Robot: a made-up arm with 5 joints.
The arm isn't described. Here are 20 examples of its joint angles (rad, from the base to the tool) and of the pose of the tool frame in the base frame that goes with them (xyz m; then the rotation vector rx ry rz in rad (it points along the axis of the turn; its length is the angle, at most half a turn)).
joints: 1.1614 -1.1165 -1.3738 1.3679 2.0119
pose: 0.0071 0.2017 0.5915 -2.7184 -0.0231 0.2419
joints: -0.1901 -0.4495 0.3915 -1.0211 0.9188
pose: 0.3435 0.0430 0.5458 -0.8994 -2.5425 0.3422
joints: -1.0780 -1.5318 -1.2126 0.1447 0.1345
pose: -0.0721 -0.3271 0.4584 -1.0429 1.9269 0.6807
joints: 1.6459 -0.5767 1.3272 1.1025 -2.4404
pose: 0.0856 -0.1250 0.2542 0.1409 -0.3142 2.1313
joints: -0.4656 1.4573 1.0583 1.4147 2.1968
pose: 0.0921 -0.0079 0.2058 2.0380 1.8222 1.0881
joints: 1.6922 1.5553 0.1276 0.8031 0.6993
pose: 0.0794 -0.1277 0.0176 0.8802 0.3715 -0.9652
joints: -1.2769 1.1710 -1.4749 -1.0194 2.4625
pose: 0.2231 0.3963 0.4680 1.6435 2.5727 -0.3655
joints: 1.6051 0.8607 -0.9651 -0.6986 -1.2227
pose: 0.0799 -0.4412 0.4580 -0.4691 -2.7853 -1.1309
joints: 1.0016 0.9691 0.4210 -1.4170 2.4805
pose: 0.2629 -0.2636 0.1610 -1.6949 0.2491 1.0934
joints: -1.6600 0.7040 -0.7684 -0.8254 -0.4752
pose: 0.0651 0.4234 0.4757 2.2413 -1.1636 0.4814
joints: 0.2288 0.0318 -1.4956 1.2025 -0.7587
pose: 0.2624 -0.0422 0.6857 0.5404 -1.8156 -0.7202
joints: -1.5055 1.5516 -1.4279 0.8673 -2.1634
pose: 0.1321 0.4448 0.1910 0.5674 0.1681 -0.6863
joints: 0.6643 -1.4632 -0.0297 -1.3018 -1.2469
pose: -0.0370 0.1014 0.5909 -0.6678 2.0451 -1.2539
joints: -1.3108 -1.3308 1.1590 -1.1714 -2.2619
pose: 0.1328 0.1115 0.4919 2.8534 0.6980 -0.1609
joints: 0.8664 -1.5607 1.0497 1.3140 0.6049
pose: 0.1674 -0.0867 0.4017 -0.5032 -0.5839 -0.2947
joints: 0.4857 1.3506 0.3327 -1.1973 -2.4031
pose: 0.3202 -0.1213 0.0607 1.2793 -0.8524 -2.5375
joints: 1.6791 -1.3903 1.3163 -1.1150 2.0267
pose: 0.0814 -0.1247 0.4599 -2.6717 0.7043 0.0795
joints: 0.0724 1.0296 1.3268 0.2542 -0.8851
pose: 0.0943 -0.0037 0.1640 -0.4515 0.9827 -0.9109
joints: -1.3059 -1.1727 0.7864 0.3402 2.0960
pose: 0.1477 0.1641 0.4899 0.7870 2.0247 -2.0627
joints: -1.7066 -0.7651 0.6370 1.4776 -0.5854
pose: 0.0785 0.1794 0.4101 0.2139 -0.0905 1.0680
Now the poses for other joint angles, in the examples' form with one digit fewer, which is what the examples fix.
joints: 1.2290 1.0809 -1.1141 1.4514 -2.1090
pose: 0.235 -0.394 0.289 -0.100 0.199 2.889
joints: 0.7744 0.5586 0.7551 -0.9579 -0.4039
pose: 0.300 -0.203 0.194 -0.206 -1.269 -1.065
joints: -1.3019 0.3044 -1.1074 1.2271 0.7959
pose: 0.190 0.316 0.568 0.369 -1.298 1.786
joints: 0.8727 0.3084 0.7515 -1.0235 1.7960
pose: 0.293 -0.237 0.263 -1.522 -0.406 0.692
